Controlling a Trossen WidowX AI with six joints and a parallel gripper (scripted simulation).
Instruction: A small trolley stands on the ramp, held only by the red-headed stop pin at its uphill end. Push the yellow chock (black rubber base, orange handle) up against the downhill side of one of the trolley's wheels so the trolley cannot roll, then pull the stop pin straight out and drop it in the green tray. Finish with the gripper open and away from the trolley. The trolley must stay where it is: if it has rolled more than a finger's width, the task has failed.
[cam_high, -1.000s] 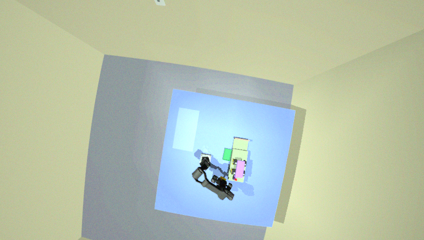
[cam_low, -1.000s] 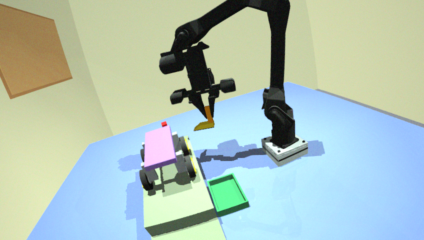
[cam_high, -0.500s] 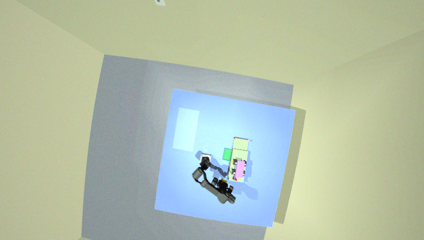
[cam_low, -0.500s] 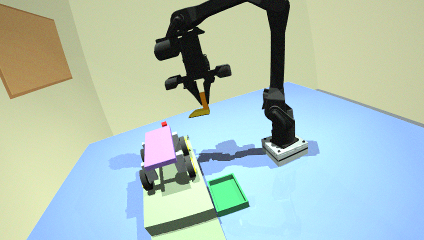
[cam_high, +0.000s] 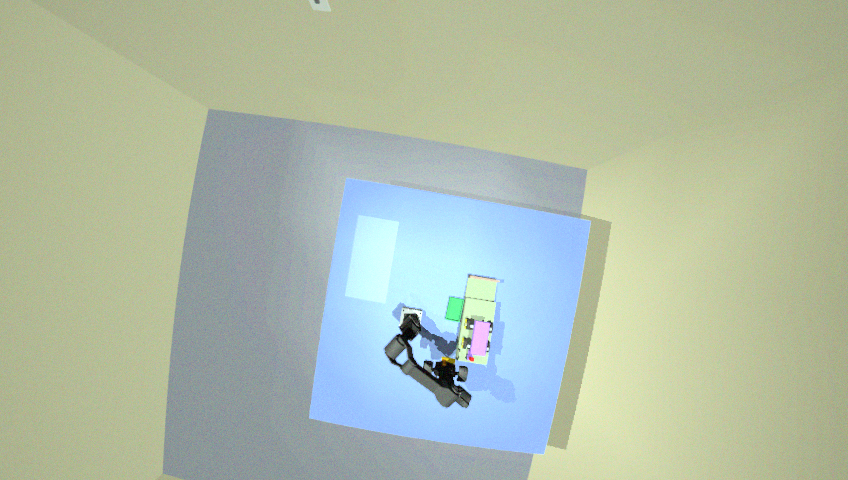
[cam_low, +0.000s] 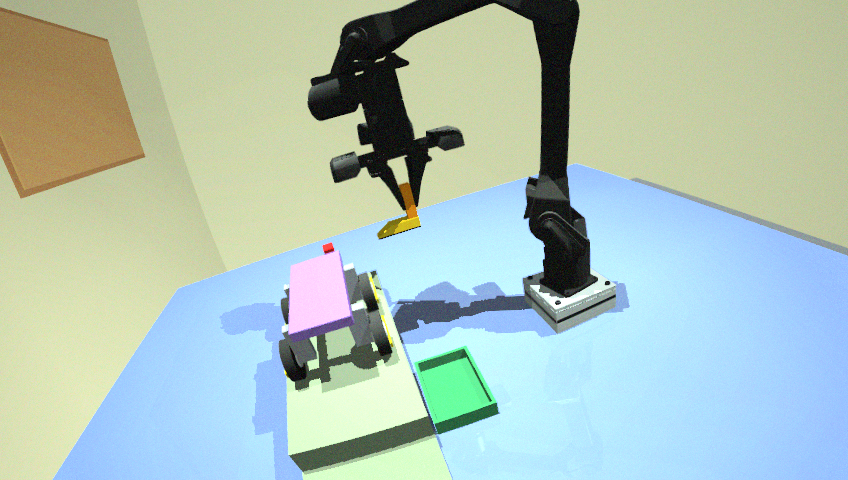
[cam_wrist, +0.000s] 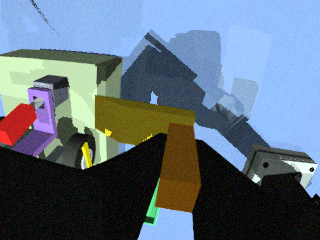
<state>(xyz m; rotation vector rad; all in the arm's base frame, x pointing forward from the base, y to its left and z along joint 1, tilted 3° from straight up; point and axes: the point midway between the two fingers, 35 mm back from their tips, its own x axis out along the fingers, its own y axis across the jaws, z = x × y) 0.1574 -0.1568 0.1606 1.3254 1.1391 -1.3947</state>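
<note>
Right now the yellow chock is 2 cm ahead of my gripper tip and 1 cm below it. Round my gripper tip: red-headed stop pin 13 cm ahead, 1 cm to the right, 5 cm below; then trolley 17 cm ahead, 9 cm to the left, 6 cm below; then pale green ramp 17 cm ahead, 9 cm to the left, 13 cm below.
</note>
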